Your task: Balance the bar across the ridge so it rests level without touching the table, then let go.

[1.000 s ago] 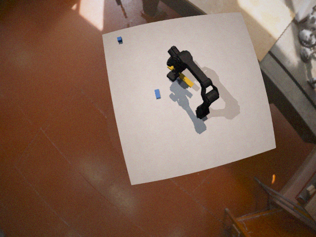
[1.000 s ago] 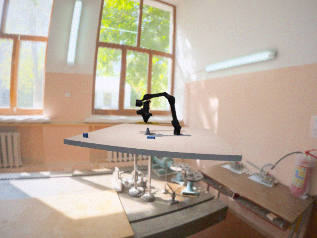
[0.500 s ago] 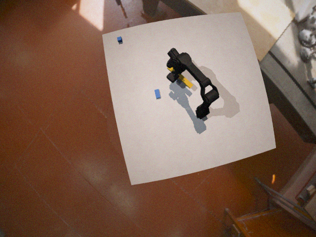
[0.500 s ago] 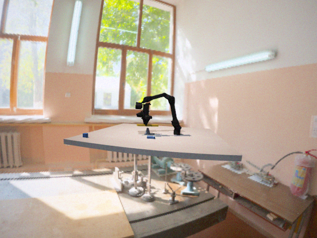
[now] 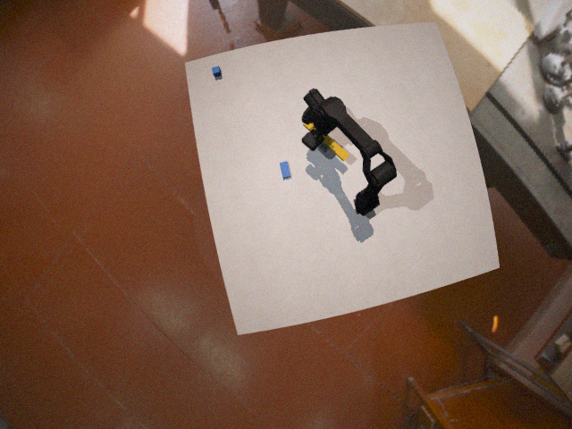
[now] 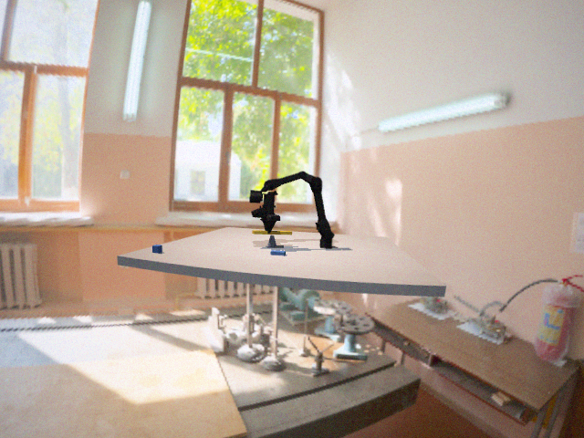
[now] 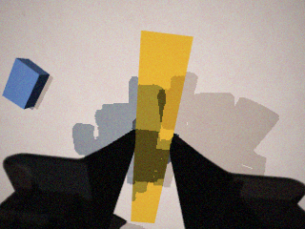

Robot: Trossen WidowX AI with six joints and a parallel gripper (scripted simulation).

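Right now my gripper tip is 2 cm past the yellow bar and 2 cm to the left of it. The rest, counted from my gripper tip: blue cube: 43 cm ahead, 38 cm to the left, 6 cm below.
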